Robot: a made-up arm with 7 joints. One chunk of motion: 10 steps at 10 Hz.
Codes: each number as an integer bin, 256 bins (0 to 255) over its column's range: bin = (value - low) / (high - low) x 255, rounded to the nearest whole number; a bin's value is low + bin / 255 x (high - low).
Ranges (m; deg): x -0.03..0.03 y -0.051..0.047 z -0.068..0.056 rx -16.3..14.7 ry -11.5..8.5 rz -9..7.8
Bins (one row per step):
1: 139 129 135 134 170 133
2: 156 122 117 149 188 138
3: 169 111 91 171 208 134
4: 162 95 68 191 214 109
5: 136 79 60 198 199 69
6: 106 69 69 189 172 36
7: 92 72 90 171 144 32
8: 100 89 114 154 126 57
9: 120 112 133 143 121 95
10: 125 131 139 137 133 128
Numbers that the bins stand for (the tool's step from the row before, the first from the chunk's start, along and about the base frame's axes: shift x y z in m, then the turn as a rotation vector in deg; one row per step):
1: 0.00271 -0.00142 -0.00235 -0.010 1.833 -0.238
2: 0.00671 -0.00411 -0.01111 1.814 3.245 0.092
3: 0.00976 -0.00834 -0.02375 4.488 4.814 -0.172
4: 0.00812 -0.01449 -0.03493 6.920 5.284 -1.819
5: 0.00200 -0.02064 -0.03882 7.771 4.108 -4.454
6: -0.00506 -0.02448 -0.03445 6.676 1.990 -6.628
7: -0.00835 -0.02333 -0.02424 4.488 -0.206 -6.892
8: -0.00647 -0.01680 -0.01256 2.422 -1.618 -5.245
9: -0.00176 -0.00796 -0.00333 1.084 -2.010 -2.741
10: -0.00059 -0.00065 -0.00041 0.355 -1.069 -0.567

